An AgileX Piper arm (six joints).
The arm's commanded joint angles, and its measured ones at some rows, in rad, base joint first. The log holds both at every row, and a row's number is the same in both.
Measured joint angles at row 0:
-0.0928, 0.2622, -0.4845, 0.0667, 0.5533, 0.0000
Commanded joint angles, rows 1 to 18:
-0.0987, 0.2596, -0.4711, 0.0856, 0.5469, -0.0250
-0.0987, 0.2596, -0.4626, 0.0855, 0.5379, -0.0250
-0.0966, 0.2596, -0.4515, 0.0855, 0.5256, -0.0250
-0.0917, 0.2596, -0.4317, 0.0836, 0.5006, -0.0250
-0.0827, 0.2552, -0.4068, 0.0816, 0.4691, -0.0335
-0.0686, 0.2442, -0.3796, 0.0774, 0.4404, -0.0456
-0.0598, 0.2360, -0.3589, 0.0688, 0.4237, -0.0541
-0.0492, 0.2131, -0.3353, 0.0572, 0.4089, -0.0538
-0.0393, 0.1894, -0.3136, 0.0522, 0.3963, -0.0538
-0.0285, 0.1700, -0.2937, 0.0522, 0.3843, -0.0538
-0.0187, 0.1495, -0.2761, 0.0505, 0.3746, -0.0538
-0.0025, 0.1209, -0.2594, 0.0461, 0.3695, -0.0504
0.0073, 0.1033, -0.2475, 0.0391, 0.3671, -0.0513
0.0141, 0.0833, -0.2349, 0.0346, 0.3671, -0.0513
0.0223, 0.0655, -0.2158, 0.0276, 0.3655, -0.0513
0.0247, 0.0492, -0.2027, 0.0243, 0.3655, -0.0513
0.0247, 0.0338, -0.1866, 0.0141, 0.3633, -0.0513
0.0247, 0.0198, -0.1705, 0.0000, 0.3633, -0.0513
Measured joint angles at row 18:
0.0173, 0.0753, -0.2242, 0.0401, 0.3827, -0.0409
